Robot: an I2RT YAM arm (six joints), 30 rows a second.
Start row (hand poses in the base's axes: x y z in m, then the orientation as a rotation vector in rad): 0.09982, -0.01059, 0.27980, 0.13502, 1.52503, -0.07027
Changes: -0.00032, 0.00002, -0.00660, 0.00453, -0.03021, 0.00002; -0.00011, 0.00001, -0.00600, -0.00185, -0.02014, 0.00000; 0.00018, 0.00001, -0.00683, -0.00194, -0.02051, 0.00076; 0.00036, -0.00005, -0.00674, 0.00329, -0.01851, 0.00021; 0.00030, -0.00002, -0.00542, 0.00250, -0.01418, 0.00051; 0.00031, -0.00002, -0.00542, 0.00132, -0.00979, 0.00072; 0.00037, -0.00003, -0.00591, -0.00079, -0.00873, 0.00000
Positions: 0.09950, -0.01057, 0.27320, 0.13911, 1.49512, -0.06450; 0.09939, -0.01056, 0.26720, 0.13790, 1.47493, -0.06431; 0.09957, -0.01055, 0.26037, 0.13606, 1.45441, -0.06354; 0.09993, -0.01060, 0.25363, 0.13886, 1.43611, -0.05958; 0.10023, -0.01062, 0.24821, 0.14072, 1.42211, -0.05628; 0.10054, -0.01064, 0.24279, 0.14140, 1.41244, -0.05400; 0.10091, -0.01067, 0.23688, 0.14083, 1.40369, -0.05388
